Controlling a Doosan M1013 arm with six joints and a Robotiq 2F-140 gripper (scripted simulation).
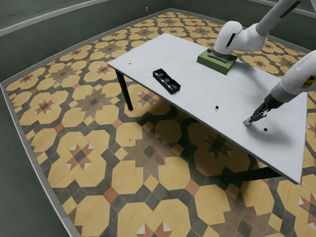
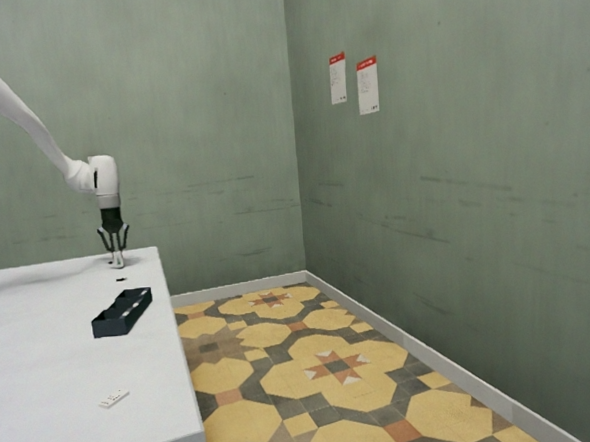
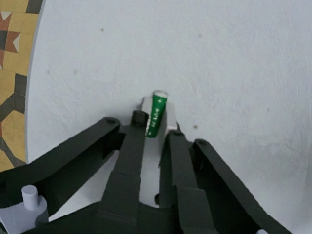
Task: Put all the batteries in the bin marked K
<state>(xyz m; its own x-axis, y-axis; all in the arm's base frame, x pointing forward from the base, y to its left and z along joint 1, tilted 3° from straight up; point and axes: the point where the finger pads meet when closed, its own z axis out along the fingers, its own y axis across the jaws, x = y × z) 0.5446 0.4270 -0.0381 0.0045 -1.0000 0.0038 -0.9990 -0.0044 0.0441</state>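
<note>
The black bin tray is 3 cm ahead of my hand, 63 cm to the right of it and 2 cm below it. Round my hand: white flat piece 106 cm to the right, 4 cm below; green piece 3 cm below.
</note>
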